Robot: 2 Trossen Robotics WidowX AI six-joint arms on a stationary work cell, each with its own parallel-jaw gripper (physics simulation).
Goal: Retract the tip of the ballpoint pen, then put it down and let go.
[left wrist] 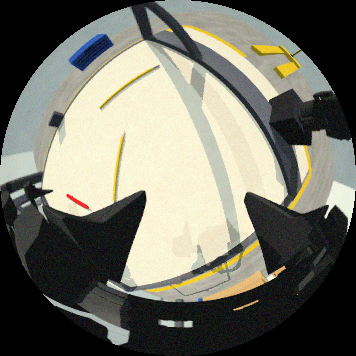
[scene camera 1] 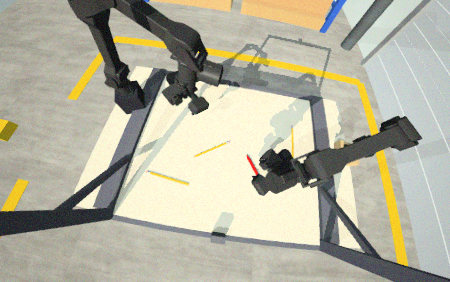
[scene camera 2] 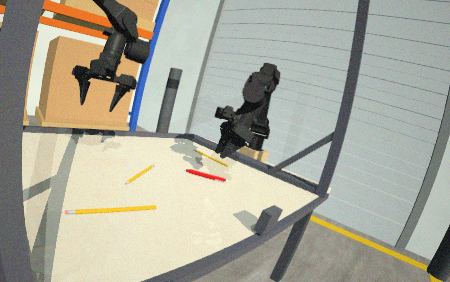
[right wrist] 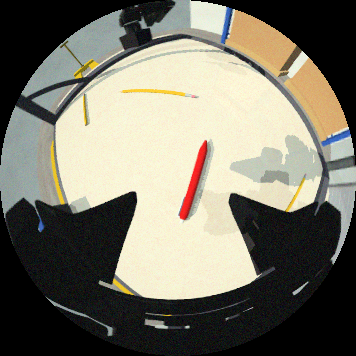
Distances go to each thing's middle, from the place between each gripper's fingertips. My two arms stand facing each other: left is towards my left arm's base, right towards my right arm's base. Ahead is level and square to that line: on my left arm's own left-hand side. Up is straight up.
Now: the red ballpoint pen [right wrist: 186, 201] 330 mm to the right of my left hand, 140 mm below it and 130 mm behind it.
Right now my right hand is 7 cm above the red ballpoint pen, 2 cm short of it and 1 cm to the right of it.
